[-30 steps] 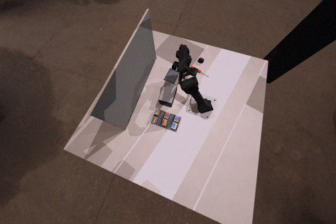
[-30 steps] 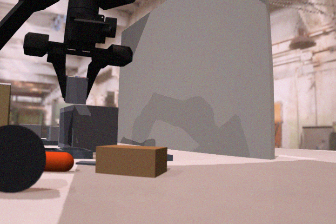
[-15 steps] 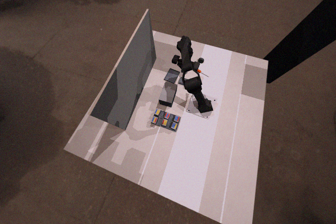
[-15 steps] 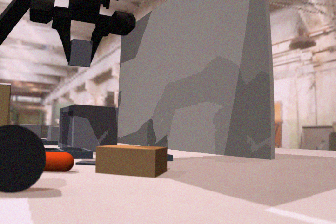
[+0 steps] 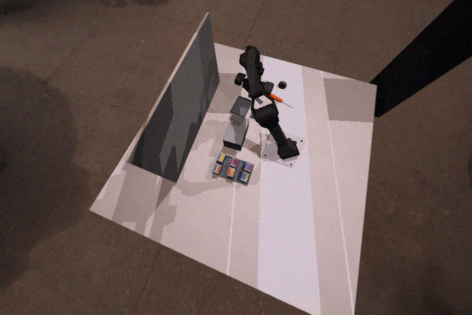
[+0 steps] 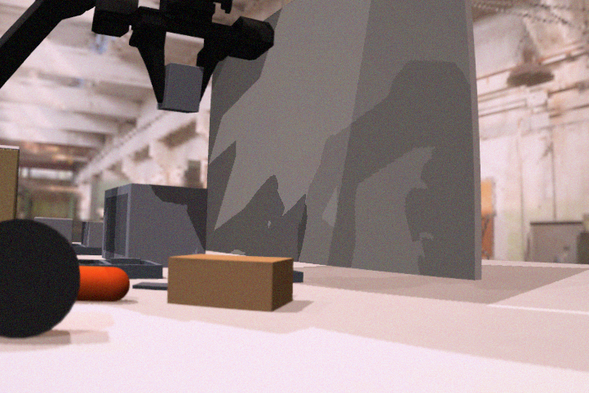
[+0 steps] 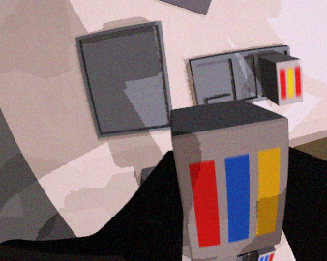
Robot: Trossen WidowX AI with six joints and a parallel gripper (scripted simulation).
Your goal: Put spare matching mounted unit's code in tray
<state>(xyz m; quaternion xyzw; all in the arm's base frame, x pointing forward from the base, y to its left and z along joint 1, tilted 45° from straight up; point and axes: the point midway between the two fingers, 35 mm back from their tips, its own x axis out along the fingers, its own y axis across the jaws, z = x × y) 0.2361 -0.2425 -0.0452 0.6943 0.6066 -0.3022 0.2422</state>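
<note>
Now: gripper tip 60 mm short of the rimmed tray, 10 mm to the left of it and 170 mm above it. Also, from my gripper tip: mounted unit: 40 mm ahead, 200 mm to the left, 120 mm below; cardboard box: 20 mm behind, 170 mm to the right, 160 mm below; black tape roll: 150 mm behind, 220 mm to the right, 150 mm below.
</note>
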